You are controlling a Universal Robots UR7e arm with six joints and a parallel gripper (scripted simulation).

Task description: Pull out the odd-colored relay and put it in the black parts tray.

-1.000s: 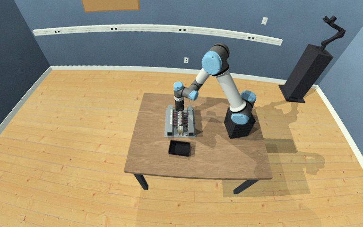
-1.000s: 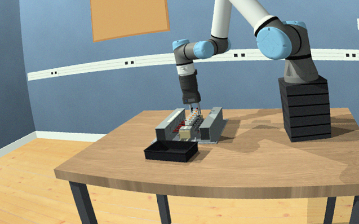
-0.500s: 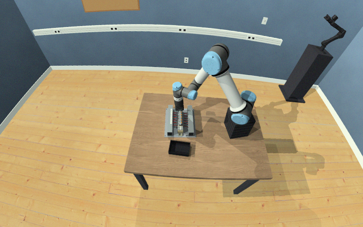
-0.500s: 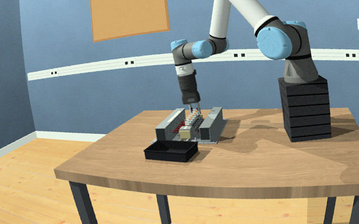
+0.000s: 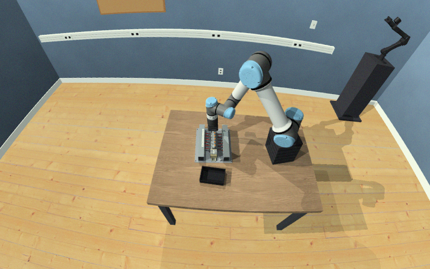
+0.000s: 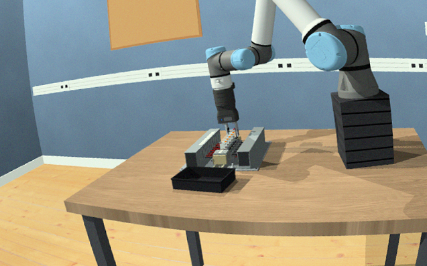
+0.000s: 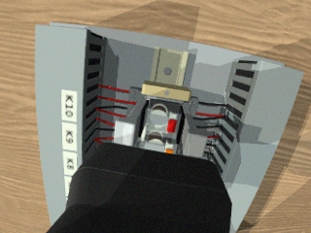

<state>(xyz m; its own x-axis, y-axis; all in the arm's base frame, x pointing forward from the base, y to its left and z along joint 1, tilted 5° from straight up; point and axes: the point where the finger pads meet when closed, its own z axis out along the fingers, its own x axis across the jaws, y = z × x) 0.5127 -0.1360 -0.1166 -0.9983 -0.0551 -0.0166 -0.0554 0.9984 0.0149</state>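
Now: hand 1 cm above the relay. The rest, counted from my hand: relay panel: 1 cm behind, 9 cm to the left, 3 cm below; then black parts tray: 1 cm behind, 36 cm to the left, 5 cm below.
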